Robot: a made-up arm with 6 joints. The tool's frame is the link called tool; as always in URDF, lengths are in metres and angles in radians. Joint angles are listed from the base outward.
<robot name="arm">
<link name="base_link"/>
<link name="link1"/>
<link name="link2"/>
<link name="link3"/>
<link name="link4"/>
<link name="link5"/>
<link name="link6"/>
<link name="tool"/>
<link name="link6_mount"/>
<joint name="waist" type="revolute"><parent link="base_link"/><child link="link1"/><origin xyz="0 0 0.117" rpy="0 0 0"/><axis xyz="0 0 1"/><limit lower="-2.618" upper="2.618"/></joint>
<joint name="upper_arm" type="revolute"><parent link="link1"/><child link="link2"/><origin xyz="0 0 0" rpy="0 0 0"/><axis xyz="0.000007 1 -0.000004"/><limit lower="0" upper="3.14"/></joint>
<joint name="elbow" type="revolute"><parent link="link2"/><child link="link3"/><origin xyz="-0.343 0 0.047" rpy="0 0 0"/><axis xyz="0.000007 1 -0.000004"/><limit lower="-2.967" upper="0"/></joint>
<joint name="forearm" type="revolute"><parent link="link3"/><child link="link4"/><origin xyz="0.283 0 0.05" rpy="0 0 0"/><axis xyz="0.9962 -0.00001 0.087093"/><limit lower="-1.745" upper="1.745"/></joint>
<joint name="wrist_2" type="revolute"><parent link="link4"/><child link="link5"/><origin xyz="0 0 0" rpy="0 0 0"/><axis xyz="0.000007 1 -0.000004"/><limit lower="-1.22" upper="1.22"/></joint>
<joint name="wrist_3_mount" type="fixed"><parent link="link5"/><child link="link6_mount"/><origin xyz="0.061 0 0.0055" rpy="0 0 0"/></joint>
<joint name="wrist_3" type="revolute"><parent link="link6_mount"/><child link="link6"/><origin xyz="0.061 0 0.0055" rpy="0 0 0"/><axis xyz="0.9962 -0.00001 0.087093"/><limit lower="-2.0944" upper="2.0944"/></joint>
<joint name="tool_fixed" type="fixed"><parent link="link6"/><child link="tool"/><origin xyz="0 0 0" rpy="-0.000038 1.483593 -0.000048"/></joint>
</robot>
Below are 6 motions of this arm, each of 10 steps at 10 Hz.
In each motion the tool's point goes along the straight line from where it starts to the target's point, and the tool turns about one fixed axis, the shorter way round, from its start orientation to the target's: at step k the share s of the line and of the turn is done. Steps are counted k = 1, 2, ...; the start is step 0. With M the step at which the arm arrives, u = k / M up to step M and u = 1 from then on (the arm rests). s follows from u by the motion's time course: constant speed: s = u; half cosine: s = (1 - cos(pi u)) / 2; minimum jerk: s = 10 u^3 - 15 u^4 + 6 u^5.
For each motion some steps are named. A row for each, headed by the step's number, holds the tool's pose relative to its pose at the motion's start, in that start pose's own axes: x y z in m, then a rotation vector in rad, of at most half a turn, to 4 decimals.
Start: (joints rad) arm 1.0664 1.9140 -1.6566 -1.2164 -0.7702 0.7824
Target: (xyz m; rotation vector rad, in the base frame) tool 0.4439 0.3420 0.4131 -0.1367 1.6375 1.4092
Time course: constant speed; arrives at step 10
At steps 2, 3, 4, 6, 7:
2: 0.0128 -0.0409 -0.0432 0.1676 -0.0299 0.2116
3: 0.0192 -0.0614 -0.0648 0.2514 -0.0449 0.3175
4: 0.0257 -0.0819 -0.0864 0.3353 -0.0599 0.4233
6: 0.0385 -0.1228 -0.1297 0.5029 -0.0898 0.6349
7: 0.0449 -0.1433 -0.1513 0.5867 -0.1048 0.7407

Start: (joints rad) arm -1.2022 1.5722 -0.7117 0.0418 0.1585 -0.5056
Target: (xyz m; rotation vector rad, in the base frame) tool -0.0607 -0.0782 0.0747 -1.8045 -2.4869 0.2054
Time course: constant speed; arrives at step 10
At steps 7, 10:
7: 0.2127 0.0400 -0.0633 0.0126 0.4484 0.3188
10: 0.3038 0.0571 -0.0904 0.0180 0.6406 0.4554

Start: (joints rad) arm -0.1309 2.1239 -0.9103 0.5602 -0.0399 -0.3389
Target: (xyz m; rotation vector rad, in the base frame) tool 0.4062 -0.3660 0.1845 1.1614 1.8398 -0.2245
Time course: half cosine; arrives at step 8
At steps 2, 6, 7, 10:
2: -0.0238 -0.0411 -0.0175 0.0363 -0.0841 0.0909
6: -0.1386 -0.2398 -0.1021 0.2117 -0.4900 0.5296
7: -0.1562 -0.2702 -0.1151 0.2386 -0.5523 0.5968
10: -0.1624 -0.2809 -0.1196 0.2480 -0.5741 0.6204

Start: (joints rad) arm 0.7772 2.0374 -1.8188 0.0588 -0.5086 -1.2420
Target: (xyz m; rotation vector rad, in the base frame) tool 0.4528 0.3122 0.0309 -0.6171 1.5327 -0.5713
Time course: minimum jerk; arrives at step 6
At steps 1, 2, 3, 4, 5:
1: 0.0079 0.0104 -0.0070 0.0028 0.0297 0.0099
2: 0.0466 0.0617 -0.0414 0.0168 0.1755 0.0585
3: 0.1110 0.1470 -0.0987 0.0399 0.4181 0.1395
4: 0.1755 0.2323 -0.1559 0.0631 0.6606 0.2204
5: 0.2142 0.2835 -0.1904 0.0771 0.8064 0.2691

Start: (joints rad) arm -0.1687 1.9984 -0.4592 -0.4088 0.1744 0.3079
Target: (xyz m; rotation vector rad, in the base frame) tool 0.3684 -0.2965 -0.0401 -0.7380 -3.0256 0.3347
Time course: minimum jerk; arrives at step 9
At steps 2, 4, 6, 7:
2: -0.0118 -0.0179 0.0041 0.0109 -0.0025 0.0313
4: -0.0611 -0.0931 0.0215 0.0564 -0.0128 0.1624
6: -0.1216 -0.1854 0.0429 0.1124 -0.0255 0.3235
7: -0.1422 -0.2167 0.0502 0.1314 -0.0298 0.3781

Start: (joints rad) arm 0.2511 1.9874 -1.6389 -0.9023 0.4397 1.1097
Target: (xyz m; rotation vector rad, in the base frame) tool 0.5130 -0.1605 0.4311 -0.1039 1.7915 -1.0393
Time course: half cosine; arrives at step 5
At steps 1, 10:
1: -0.0119 -0.0246 -0.0065 0.0571 -0.0196 -0.0608
10: -0.1244 -0.2580 -0.0680 0.5980 -0.2048 -0.6363

